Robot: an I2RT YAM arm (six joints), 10 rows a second.
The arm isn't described. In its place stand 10 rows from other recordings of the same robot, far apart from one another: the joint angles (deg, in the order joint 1, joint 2, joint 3, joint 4, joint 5, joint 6), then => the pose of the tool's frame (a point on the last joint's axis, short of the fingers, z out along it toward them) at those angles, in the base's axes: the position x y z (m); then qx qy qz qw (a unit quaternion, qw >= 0).
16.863 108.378 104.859 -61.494 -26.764 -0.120 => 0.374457, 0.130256, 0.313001, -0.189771, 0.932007, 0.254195, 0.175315
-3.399 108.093 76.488 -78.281 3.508 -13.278 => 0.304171, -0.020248, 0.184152, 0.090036, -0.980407, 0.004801, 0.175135
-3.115 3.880 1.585 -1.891 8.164 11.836 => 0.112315, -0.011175, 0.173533, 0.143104, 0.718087, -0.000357, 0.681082
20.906 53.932 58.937 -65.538 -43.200 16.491 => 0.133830, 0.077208, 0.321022, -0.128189, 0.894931, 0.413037, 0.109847
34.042 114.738 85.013 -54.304 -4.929 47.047 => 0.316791, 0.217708, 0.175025, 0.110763, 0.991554, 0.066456, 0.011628
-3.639 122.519 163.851 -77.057 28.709 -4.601 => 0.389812, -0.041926, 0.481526, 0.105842, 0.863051, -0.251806, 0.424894
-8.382 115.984 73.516 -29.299 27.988 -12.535 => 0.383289, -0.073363, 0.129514, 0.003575, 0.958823, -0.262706, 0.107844
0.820 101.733 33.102 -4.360 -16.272 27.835 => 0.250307, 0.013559, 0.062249, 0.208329, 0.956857, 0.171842, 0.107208
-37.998 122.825 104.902 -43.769 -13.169 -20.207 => 0.372383, -0.280624, 0.221372, 0.121247, 0.955996, -0.020998, 0.266327
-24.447 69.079 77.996 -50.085 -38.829 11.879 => 0.223215, -0.076956, 0.390380, 0.137150, 0.858832, 0.258182, 0.420642
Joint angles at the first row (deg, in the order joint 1, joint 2, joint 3, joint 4, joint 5, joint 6):
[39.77, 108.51, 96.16, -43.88, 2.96, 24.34]
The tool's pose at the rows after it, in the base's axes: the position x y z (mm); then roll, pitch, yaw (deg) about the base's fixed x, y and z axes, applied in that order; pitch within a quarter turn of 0, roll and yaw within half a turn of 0:
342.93 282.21 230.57 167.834 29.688 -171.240
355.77 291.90 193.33 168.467 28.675 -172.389
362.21 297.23 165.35 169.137 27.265 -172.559
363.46 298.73 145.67 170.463 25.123 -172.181
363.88 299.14 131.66 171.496 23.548 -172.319
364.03 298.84 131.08 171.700 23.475 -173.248
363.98 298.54 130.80 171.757 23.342 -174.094
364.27 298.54 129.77 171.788 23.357 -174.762
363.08 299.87 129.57 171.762 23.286 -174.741
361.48 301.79 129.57 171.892 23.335 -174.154
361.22 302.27 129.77 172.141 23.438 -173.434
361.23 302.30 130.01 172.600 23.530 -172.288
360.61 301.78 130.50 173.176 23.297 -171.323
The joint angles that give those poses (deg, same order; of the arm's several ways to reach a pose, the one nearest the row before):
[39.77, 116.03, 96.14, -38.46, 3.94, 26.65]
[39.73, 121.45, 96.03, -34.17, 4.62, 27.90]
[39.72, 125.34, 96.03, -31.83, 4.64, 28.45]
[39.77, 127.85, 96.03, -31.79, 4.64, 28.73]
[39.79, 129.62, 96.03, -31.90, 4.86, 29.28]
[39.79, 129.73, 96.12, -32.12, 5.39, 30.15]
[39.79, 129.78, 96.16, -32.34, 5.72, 30.96]
[39.79, 129.93, 96.18, -32.27, 6.02, 31.57]
[40.01, 129.95, 96.18, -32.32, 6.04, 31.77]
[40.32, 129.95, 96.18, -32.31, 6.07, 31.51]
[40.38, 129.95, 96.23, -32.34, 6.07, 30.89]
[40.38, 129.95, 96.29, -32.45, 6.04, 29.85]
[40.38, 129.86, 96.33, -32.97, 6.04, 29.04]

